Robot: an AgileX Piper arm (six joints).
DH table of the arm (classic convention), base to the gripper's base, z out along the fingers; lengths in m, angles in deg. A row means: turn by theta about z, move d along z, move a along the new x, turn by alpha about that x. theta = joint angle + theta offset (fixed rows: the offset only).
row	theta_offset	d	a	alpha
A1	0	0.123	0	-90
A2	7.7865	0	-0.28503	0
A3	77.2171	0	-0.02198	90
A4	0	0.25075	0	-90
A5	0	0	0	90
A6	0	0.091	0	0
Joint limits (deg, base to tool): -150..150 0..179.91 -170..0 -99.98..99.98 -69.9..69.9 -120..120
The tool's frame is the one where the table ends.
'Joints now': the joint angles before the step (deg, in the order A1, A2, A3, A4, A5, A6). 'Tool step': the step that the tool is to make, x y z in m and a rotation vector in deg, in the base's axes. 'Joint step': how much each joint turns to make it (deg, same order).
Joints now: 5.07, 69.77, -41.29, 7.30, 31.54, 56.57
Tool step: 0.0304, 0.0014, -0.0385, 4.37, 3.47, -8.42
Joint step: 0.01, 10.66, 0.00, 0.21, -8.18, 8.94
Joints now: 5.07, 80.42, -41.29, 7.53, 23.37, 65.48
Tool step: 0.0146, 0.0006, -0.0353, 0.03, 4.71, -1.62
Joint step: 0.00, 8.15, 0.00, 0.00, -3.57, 1.45
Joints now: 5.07, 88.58, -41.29, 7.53, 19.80, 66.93
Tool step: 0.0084, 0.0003, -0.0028, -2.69, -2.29, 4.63
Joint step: 0.00, 1.68, -0.78, 0.21, -2.73, -5.76
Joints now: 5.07, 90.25, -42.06, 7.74, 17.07, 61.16
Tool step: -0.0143, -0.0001, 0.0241, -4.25, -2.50, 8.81
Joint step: 0.03, -6.21, 0.61, 0.43, 3.98, -10.07
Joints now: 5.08, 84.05, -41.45, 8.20, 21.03, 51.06
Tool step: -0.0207, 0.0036, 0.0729, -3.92, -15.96, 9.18
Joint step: 0.88, -13.69, -2.35, 2.26, 1.23, -11.90
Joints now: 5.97, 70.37, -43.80, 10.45, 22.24, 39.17
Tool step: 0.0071, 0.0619, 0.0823, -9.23, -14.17, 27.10
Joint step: 11.34, 0.44, -16.41, 8.20, 7.06, -25.92
